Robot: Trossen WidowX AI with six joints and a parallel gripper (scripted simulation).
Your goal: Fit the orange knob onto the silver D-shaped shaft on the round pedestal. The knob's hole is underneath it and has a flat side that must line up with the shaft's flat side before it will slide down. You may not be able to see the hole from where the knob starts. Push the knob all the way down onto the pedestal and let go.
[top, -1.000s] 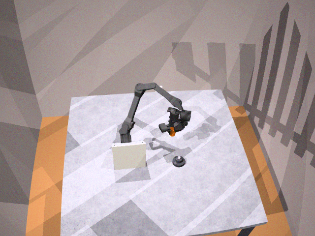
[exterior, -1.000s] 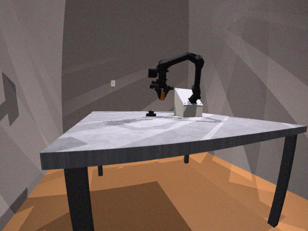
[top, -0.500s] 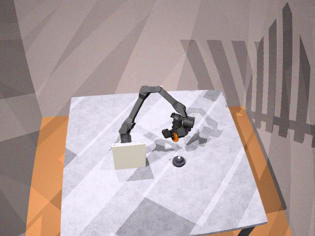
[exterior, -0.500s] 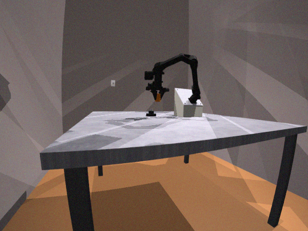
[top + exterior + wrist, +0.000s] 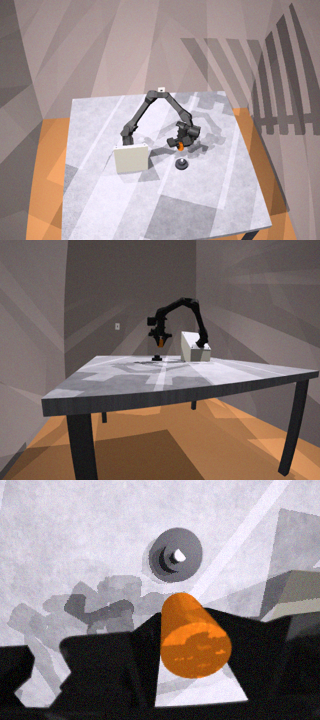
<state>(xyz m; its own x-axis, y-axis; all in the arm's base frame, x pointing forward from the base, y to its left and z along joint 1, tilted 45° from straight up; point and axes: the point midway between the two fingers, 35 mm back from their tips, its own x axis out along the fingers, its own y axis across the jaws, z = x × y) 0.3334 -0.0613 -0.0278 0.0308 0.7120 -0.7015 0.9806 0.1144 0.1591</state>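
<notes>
The dark round pedestal is 6 cm to the right of my gripper tip and 8 cm below it. From my gripper tip the other things lie so: orange knob (3 cm above).
</notes>
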